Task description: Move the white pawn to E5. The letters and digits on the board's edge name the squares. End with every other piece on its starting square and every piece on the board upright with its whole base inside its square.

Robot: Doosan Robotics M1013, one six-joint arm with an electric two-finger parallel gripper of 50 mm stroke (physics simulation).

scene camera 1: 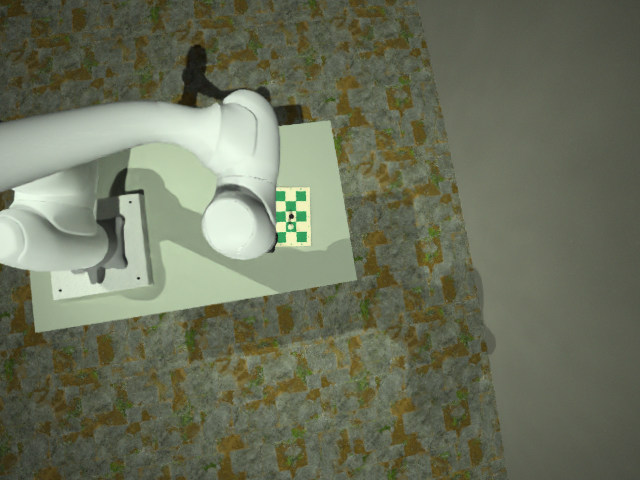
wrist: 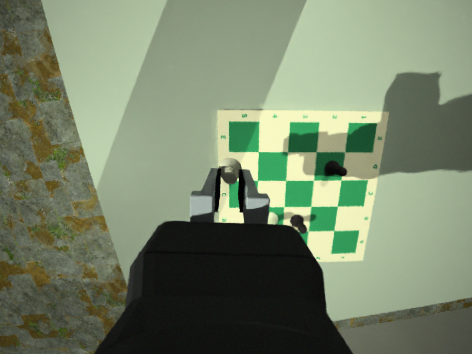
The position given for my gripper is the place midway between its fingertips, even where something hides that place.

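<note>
My gripper point(wrist: 229, 181) is in sight. I also see a chessboard point(scene camera 1: 293, 200), and the wrist camera gives me a view of the chessboard point(wrist: 286, 151) too.
</note>
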